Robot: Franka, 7 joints.
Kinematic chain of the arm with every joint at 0, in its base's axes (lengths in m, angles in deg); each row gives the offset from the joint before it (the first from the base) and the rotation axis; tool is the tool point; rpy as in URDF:
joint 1: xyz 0 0 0.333 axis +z
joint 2: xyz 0 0 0 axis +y
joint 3: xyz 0 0 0.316 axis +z
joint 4: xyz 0.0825 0 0 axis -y
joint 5: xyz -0.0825 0 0.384 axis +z
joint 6: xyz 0 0 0 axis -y
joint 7: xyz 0.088 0 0 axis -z
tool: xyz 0 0 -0.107 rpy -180 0 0
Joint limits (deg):
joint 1: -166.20..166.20
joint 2: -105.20..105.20
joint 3: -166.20..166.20
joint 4: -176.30..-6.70
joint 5: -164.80..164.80
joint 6: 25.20..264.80
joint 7: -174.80..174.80
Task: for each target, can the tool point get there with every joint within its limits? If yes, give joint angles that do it. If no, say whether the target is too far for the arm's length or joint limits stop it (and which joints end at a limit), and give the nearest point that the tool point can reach.
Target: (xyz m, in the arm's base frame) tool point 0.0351 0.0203 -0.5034
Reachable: no: joint limits stop it (at a limit: joint 2) | nearest point 0.0894 0.0517 -0.3293 | short by 0.185 m
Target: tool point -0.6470 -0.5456 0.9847
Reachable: no: too far | nearest point -0.5196 -0.4382 0.8564 | short by 0.210 m
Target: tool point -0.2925 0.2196 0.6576
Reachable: yes | joints -109.20 -74.98 -33.15 -123.22 88.69 241.39 54.94
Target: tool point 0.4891 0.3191 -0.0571
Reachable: yes | joints 8.86 85.62 33.72 -94.31 16.33 226.83 56.57
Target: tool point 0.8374 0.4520 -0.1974
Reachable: no: too far | nearest point 0.6594 0.3559 -0.0847 | short by 0.232 m
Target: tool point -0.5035 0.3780 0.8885
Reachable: yes | joints 117.95 51.69 93.03 -31.39 93.17 110.97 78.39
